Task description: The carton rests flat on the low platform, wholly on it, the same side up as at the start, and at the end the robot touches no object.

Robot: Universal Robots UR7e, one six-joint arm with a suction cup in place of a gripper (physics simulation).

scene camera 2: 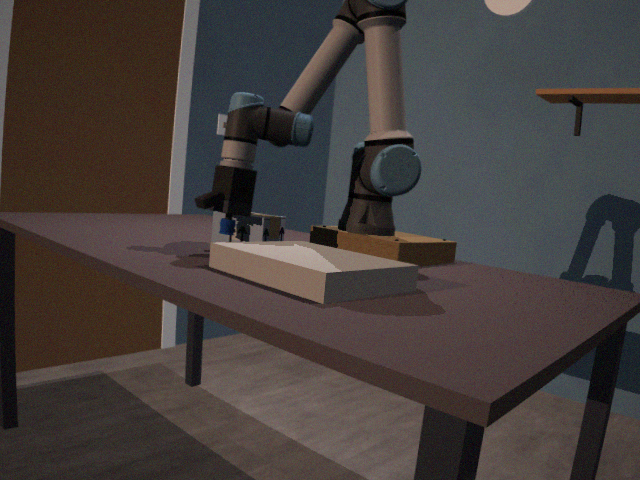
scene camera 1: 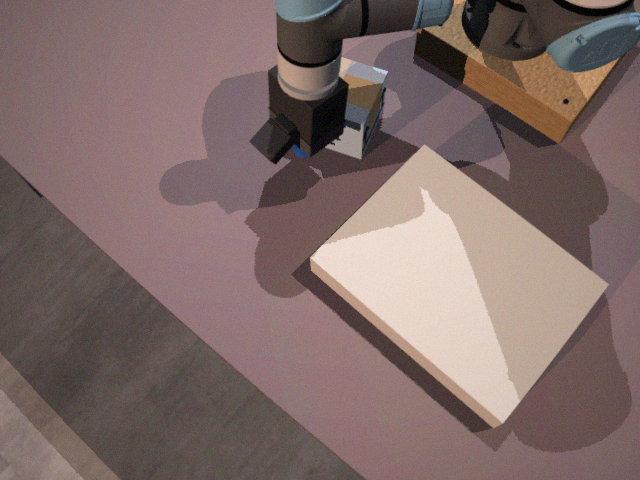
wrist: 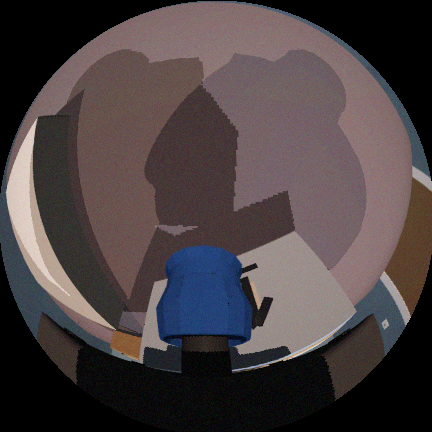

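Pixels of known places: hand at its tool point: point(scene camera 2: 226, 233) point(wrist: 203, 274); arm's base at its link origin: point(scene camera 2: 366, 231) point(scene camera 1: 507, 24).
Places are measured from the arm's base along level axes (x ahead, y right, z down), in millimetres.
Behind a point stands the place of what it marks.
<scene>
The carton point(scene camera 1: 363, 94) @(x 288, y 41, z -29 mm) point(scene camera 2: 255, 230) @(x 333, y 21, z 3 mm) point(wrist: 307, 280) @(x 378, y 116, z 12 mm) stands upright on the table behind my suction tool, with a tan band on its top and dark arrows on its pale side. My gripper's blue suction cup point(scene camera 1: 299, 151) point(scene camera 2: 226, 226) point(wrist: 202, 257) points down in front of that side, below the carton's top edge. It holds nothing. Whether it touches the side cannot be told. The tool hides part of the carton in both scene views. The low beige platform point(scene camera 1: 454, 289) @(x 393, y -240, z 15 mm) point(scene camera 2: 268, 271) @(x 486, y -263, z 38 mm) point(wrist: 17, 190) lies apart from the carton, toward the front right in scene camera 1.
The arm's wooden base block point(scene camera 1: 516, 103) @(x 87, y -99, z 35 mm) point(scene camera 2: 426, 253) @(x -50, y -170, z 32 mm) point(wrist: 125, 345) @(x 82, y -137, z 25 mm) is behind the platform, right of the carton in scene camera 1. The table's long edge point(scene camera 1: 196, 335) @(x 677, y -41, z 70 mm) point(scene camera 2: 258, 322) @(x 621, y -444, z 65 mm) runs past the platform's near side. A wall shelf point(scene camera 2: 594, 95) is at the right.
</scene>
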